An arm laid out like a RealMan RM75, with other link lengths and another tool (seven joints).
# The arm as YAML. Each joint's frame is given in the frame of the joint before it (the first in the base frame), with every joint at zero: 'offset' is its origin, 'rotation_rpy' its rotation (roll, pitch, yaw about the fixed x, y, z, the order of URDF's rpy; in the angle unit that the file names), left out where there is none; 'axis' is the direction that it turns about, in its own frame. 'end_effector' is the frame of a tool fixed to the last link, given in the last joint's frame.
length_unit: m
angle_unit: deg
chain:
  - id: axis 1
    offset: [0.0, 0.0, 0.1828]
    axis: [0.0, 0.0, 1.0]
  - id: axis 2
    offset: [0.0, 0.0, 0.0]
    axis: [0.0, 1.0, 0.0]
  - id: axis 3
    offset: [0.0, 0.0, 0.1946]
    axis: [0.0, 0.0, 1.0]
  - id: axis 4
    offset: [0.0, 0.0, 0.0]
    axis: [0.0, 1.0, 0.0]
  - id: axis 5
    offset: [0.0, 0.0, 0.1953]
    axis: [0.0, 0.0, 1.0]
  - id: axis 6
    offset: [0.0, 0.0, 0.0]
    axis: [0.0, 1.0, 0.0]
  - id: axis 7
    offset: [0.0, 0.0, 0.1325]
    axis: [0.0, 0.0, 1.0]
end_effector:
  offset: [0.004, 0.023, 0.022]
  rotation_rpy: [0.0, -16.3, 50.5]
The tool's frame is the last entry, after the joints.
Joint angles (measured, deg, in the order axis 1, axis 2, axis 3, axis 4, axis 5, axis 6, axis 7), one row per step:
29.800, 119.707, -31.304, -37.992, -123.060, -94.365, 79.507
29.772, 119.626, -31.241, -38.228, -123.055, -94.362, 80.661
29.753, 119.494, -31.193, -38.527, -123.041, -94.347, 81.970
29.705, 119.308, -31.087, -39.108, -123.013, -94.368, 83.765
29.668, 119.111, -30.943, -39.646, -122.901, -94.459, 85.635
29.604, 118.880, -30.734, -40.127, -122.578, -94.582, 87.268
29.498, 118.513, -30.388, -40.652, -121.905, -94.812, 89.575
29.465, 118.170, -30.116, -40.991, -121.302, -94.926, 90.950
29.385, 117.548, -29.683, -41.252, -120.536, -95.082, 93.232
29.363, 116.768, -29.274, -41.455, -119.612, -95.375, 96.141
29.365, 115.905, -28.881, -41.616, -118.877, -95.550, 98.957
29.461, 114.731, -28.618, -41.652, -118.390, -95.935, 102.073
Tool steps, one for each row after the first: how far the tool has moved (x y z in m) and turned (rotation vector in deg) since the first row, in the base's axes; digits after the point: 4 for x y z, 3 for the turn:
0.0000, 0.0007, 0.0014, -0.198, 0.182, -0.953
0.0001, 0.0017, 0.0032, -0.384, 0.328, -2.002
0.0003, 0.0033, 0.0064, -0.508, 0.477, -3.381
0.0001, 0.0048, 0.0096, -0.645, 0.797, -4.808
-0.0001, 0.0065, 0.0133, -0.553, 1.266, -6.066
-0.0007, 0.0087, 0.0188, -0.380, 2.228, -7.874
-0.0011, 0.0108, 0.0232, -0.012, 2.878, -8.903
-0.0010, 0.0134, 0.0297, 0.292, 3.907, -10.785
-0.0014, 0.0162, 0.0373, 0.362, 5.272, -13.013
-0.0013, 0.0191, 0.0451, 0.447, 6.391, -15.201
-0.0008, 0.0218, 0.0537, 0.119, 7.284, -17.457

